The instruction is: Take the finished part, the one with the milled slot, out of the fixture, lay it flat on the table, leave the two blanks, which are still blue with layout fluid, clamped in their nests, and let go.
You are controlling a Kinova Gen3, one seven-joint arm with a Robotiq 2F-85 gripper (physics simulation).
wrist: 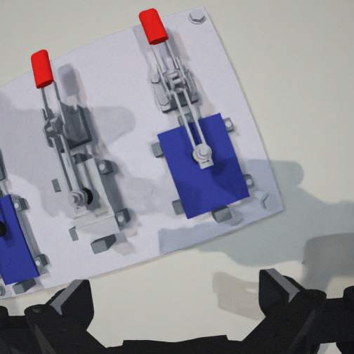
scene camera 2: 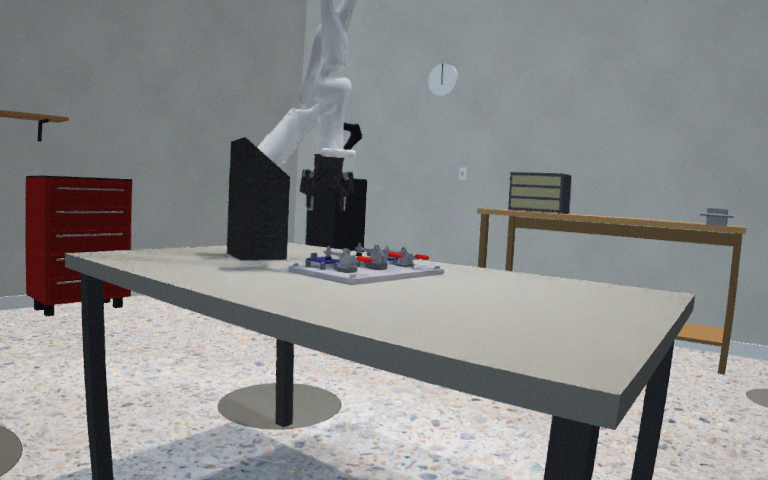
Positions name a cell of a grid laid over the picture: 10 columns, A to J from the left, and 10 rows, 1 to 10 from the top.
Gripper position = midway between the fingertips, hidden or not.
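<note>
A fixture plate (wrist: D3) is visible to me, and so are a grey clamp arm (wrist: C6) and a finished part (wrist: C7). I see a blue blank (wrist: F6) as well. Then there is my own gripper (scene camera 2: E5), and the wrist view also shows me the gripper (wrist: E9).
</note>
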